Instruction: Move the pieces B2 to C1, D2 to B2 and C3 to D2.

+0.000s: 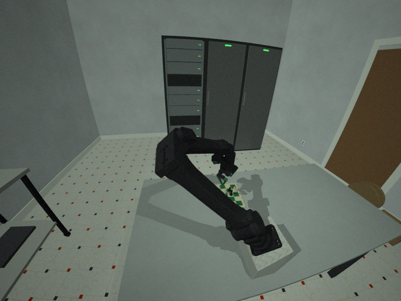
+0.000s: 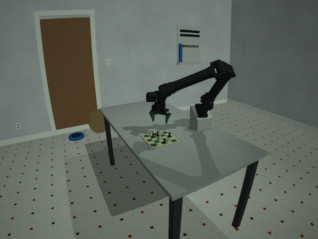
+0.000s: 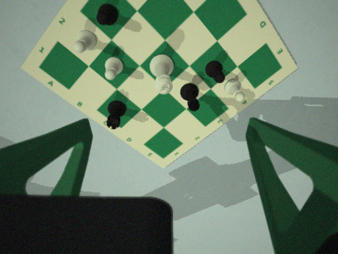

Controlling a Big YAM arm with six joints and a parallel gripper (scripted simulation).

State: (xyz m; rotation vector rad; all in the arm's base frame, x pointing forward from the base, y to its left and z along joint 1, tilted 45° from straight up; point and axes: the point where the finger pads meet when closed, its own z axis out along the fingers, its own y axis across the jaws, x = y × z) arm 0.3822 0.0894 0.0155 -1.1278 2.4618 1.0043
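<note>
Right now the tall white piece is 100 mm below my hand. From my hand the other things lie so: chessboard 130 mm below, 10 mm to the right.
</note>
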